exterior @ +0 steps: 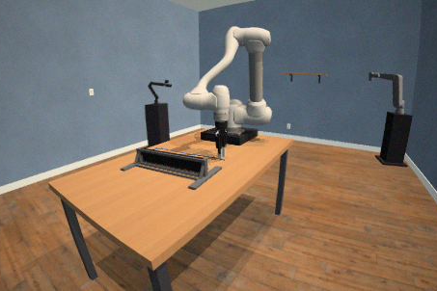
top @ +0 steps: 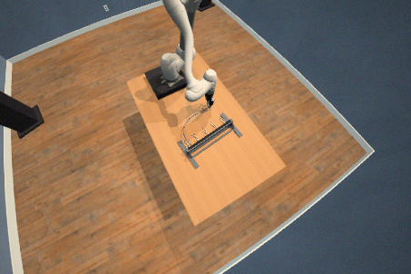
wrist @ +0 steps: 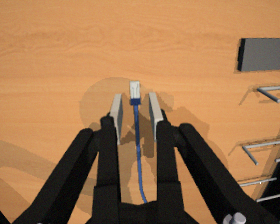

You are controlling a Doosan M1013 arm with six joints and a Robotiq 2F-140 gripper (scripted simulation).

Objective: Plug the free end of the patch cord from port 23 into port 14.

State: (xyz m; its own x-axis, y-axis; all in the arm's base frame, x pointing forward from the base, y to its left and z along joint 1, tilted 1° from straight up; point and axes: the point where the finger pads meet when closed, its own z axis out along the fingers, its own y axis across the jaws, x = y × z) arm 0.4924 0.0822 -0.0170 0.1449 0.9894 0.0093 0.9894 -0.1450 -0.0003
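Right now my hand is 10 mm to the right of the free end of patch cord and 40 mm above it.
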